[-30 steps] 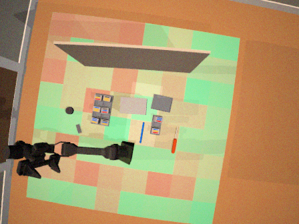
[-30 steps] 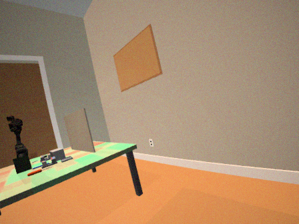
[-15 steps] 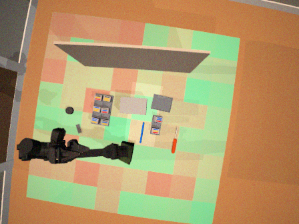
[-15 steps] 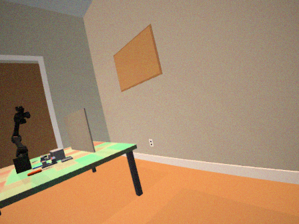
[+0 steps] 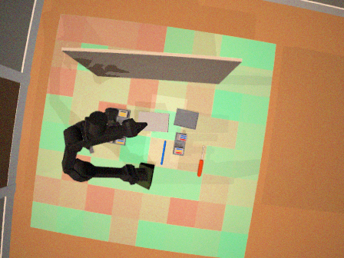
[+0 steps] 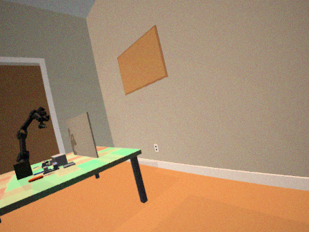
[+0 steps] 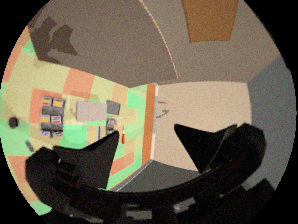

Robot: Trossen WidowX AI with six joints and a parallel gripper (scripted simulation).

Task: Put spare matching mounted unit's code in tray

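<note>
My gripper tip is 22 cm to the right of the grey spare block and 40 cm above it. Also, from my gripper tip: blue marker pen (15 cm behind, 7 cm to the right, 43 cm below); then mounted unit (2 cm ahead, 1 cm to the right, 39 cm below); then tall grey panel (27 cm ahead, 3 cm to the right, 21 cm below).
</note>
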